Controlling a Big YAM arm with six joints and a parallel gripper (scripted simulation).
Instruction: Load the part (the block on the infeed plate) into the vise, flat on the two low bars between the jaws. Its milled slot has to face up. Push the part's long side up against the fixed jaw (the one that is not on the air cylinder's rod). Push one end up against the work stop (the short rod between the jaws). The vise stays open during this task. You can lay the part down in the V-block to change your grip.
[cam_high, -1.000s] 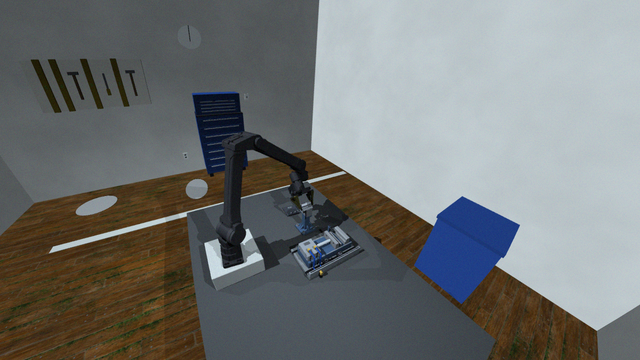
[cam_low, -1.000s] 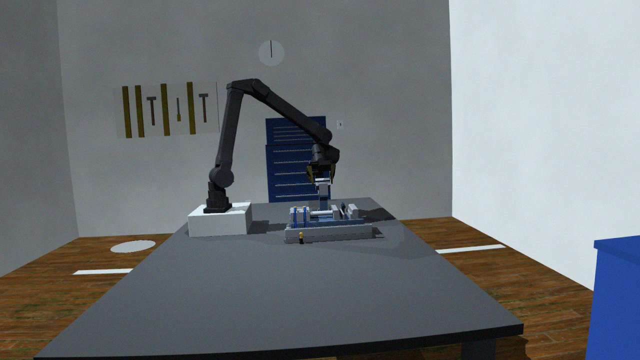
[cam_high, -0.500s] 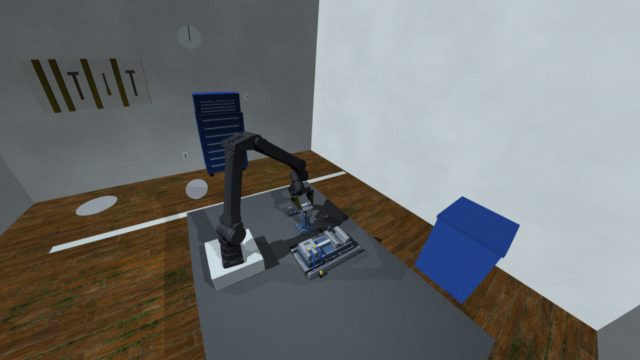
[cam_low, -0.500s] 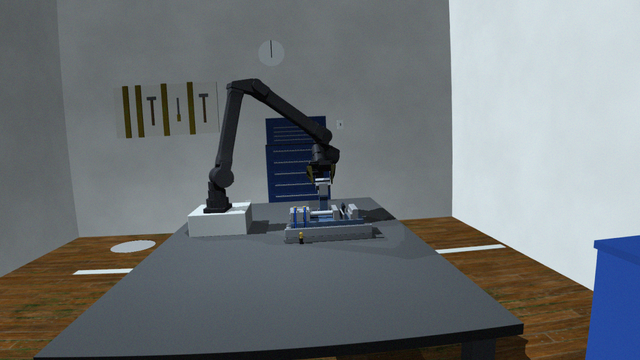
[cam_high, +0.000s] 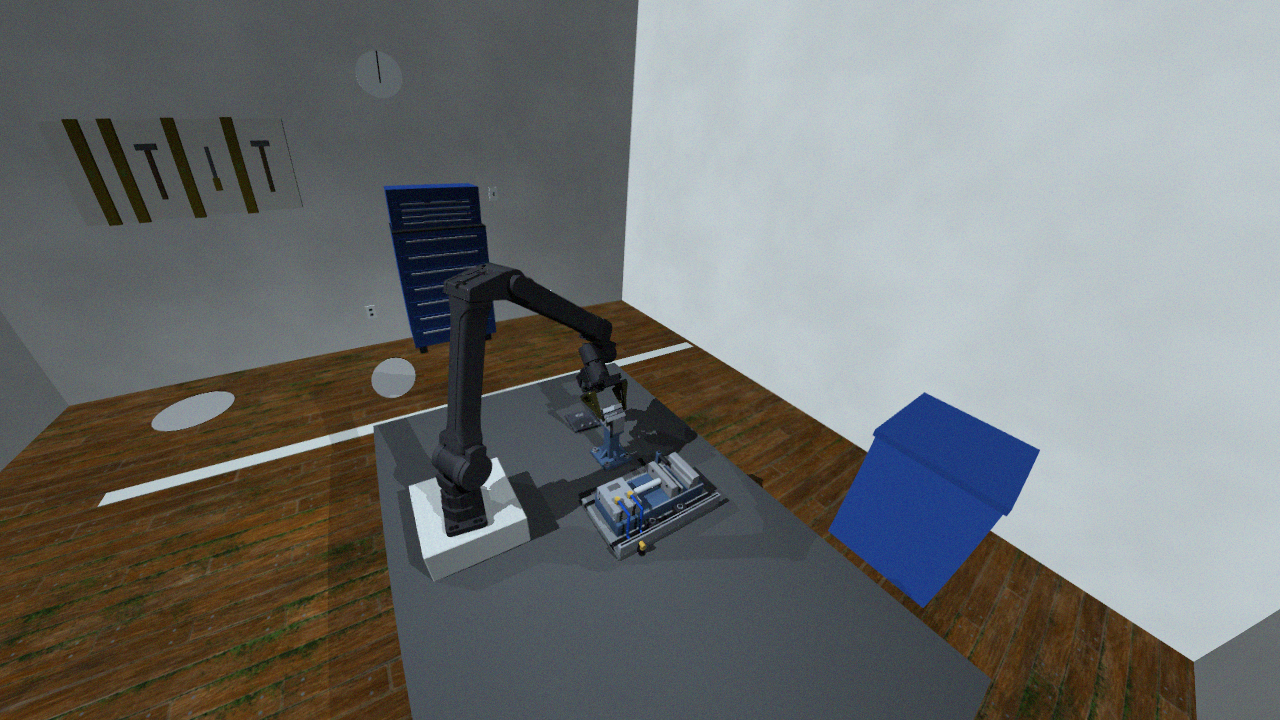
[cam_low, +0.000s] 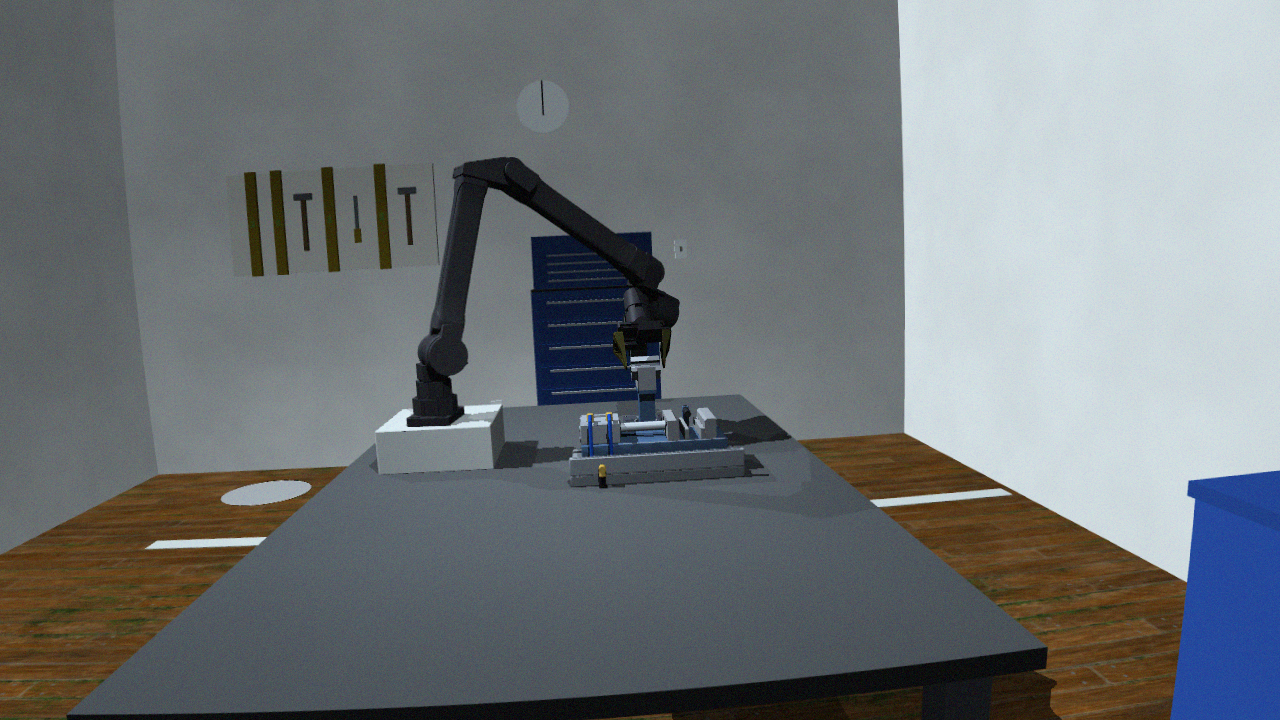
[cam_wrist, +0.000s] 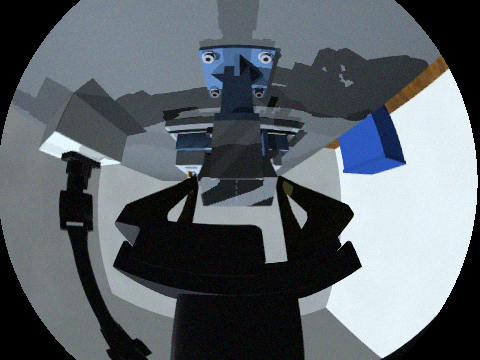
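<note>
My gripper is now right at the part. Round my hand: air cylinder (22 cm to the right, 9 cm below, 8 cm behind); then vise (21 cm to the right, 12 cm below, 2 cm ahead).
</note>
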